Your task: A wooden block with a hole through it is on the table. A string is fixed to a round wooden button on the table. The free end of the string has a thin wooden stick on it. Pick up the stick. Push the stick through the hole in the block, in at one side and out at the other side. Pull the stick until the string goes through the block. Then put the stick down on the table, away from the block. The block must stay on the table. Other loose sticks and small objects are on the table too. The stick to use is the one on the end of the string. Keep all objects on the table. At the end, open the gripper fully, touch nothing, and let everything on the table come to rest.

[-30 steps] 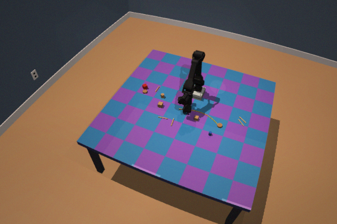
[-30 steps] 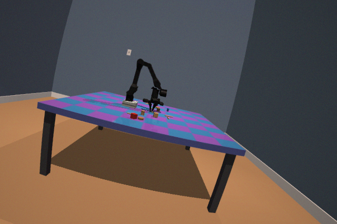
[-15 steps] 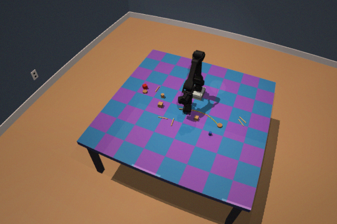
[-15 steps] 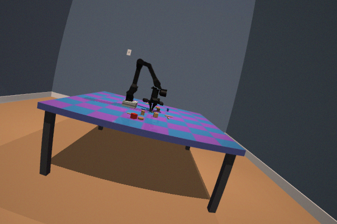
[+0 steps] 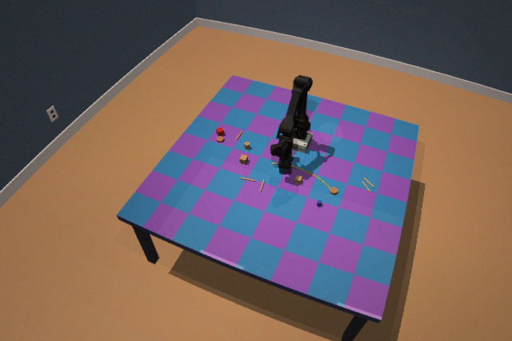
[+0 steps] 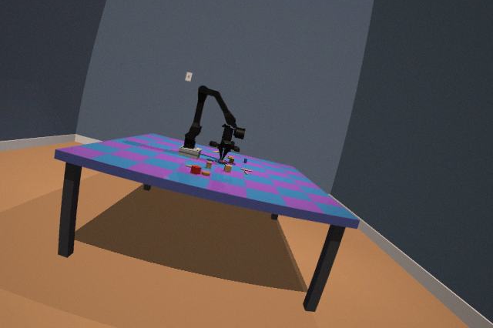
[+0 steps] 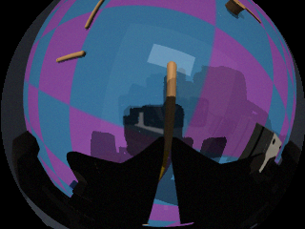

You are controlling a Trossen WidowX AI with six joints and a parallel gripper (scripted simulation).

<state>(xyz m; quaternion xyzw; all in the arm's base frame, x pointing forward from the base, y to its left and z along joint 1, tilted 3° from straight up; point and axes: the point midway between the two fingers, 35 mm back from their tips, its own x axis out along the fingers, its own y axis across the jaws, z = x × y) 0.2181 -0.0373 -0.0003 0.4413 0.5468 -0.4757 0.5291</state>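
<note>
The blue object lies 190 mm ahead of my gripper tip, 220 mm to the left of it and 10 mm below it. The rest, counted from my gripper tip: wooden cylinder: 80 mm behind, 240 mm to the right; then thin wooden stick: 20 mm to the right; then round wooden button: 90 mm ahead, 280 mm to the left, 10 mm below.
</note>
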